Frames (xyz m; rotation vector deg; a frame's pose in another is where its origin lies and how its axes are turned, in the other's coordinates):
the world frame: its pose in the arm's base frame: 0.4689 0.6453 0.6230 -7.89 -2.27 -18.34
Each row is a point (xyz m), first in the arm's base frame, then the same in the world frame.
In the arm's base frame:
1: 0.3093 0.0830 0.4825
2: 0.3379 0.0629 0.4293
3: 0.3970 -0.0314 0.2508
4: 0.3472 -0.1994 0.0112
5: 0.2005 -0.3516 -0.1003
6: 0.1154 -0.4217 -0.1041
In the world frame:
1: 0.0149 -0.5609 -0.2157
2: 0.0451 -0.5639 -0.2717
3: 0.1196 -0.6109 -0.4627
4: 0.1101 -0.7537 -0.7228
5: 0.0115 -0.9288 -0.8521
6: -0.0477 -1.0212 -0.8643

